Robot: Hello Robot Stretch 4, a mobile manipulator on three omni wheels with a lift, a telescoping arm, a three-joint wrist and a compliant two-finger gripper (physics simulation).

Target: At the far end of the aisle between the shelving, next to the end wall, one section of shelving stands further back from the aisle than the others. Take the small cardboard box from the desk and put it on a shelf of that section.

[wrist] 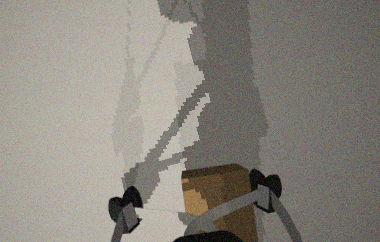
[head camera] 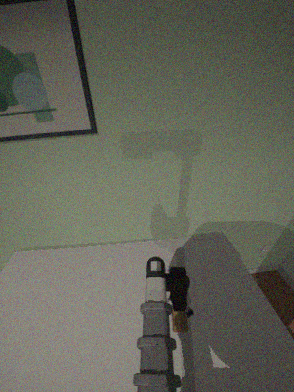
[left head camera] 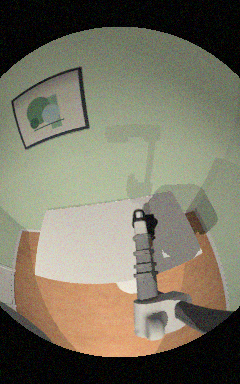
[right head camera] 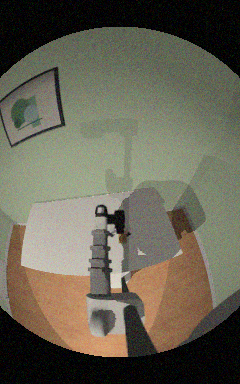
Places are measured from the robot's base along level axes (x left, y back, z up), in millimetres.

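Where they show: gripper, fingertip midpoint: [wrist: 194, 192] [head camera: 174, 314] [right head camera: 119, 234].
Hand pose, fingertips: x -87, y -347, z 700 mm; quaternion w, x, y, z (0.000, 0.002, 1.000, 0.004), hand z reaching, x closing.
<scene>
After its pixels a point has its place.
The small brown cardboard box [head camera: 180, 322] {x -106, y -304, z 743 mm} [right head camera: 123, 239] {x -115, y -295, z 743 mm} [wrist: 225, 182] {x -115, y -362, z 743 mm} stands on the pale desk [head camera: 75, 310] {x 396, y -348, z 693 mm} [left head camera: 80, 245] {x 442, y -303, z 693 mm} [right head camera: 55, 235] {x 495, y -319, z 693 mm} [wrist: 60, 100] {x 49, y -467, z 693 mm}. Its upper part shows at the bottom of the wrist view, partly in shadow. My gripper [right head camera: 120, 233] {x -87, y -347, z 699 mm} [wrist: 194, 192] {x -87, y -347, z 699 mm} is open over the desk, its fingertips wide apart. In the wrist view the box lies between them, right of the middle, and its right edge meets the right fingertip. The left fingertip is well clear of it. The gripper's body hides the lower part of the box. The shelving does not show.
My arm [head camera: 156, 320] {x 0, y -210, z 1113 mm} [left head camera: 145, 255] {x -4, y -154, z 1116 mm} [right head camera: 100, 257] {x -7, y -129, z 1116 mm} reaches over the desk toward the green wall [head camera: 200, 75] {x -196, y -849, z 1626 mm}. A framed picture [head camera: 90, 100] {x 256, y -779, z 1551 mm} [left head camera: 85, 100] {x 254, y -799, z 1611 mm} [right head camera: 60, 97] {x 255, y -799, z 1624 mm} hangs at the left. Orange-brown floor [left head camera: 60, 310] {x 1038, y 716, z -27 mm} [right head camera: 50, 295] {x 988, y 560, z -27 mm} lies in front of the desk. Shadow covers the desk's right part.
</scene>
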